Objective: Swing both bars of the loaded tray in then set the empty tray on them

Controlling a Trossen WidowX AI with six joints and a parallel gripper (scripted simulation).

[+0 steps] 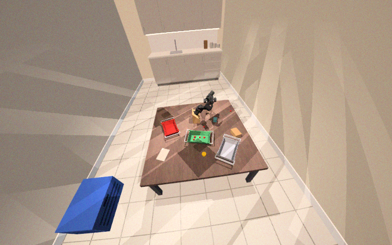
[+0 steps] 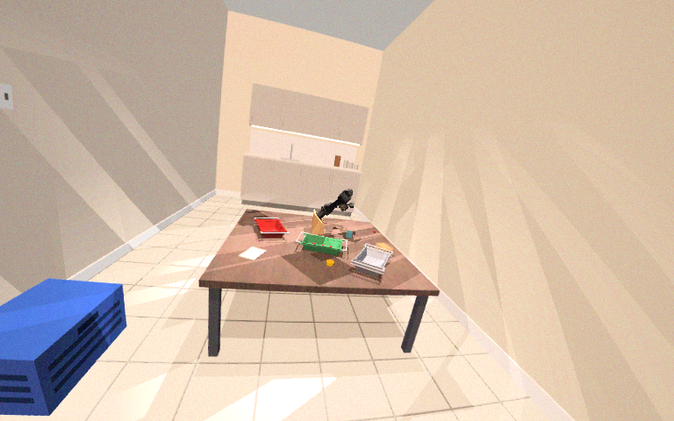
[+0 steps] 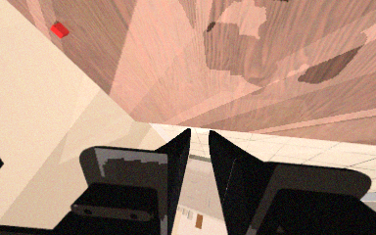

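The cyan cube is 260 mm ahead of my gripper tip, 20 mm to the right of it and 130 mm below it. Also, from my gripper tip: small red block 340 mm ahead, 210 mm to the right, 150 mm below; yellow disc 760 mm ahead, 330 mm to the right, 150 mm below; red tray 260 mm ahead, 670 mm to the right, 110 mm below.
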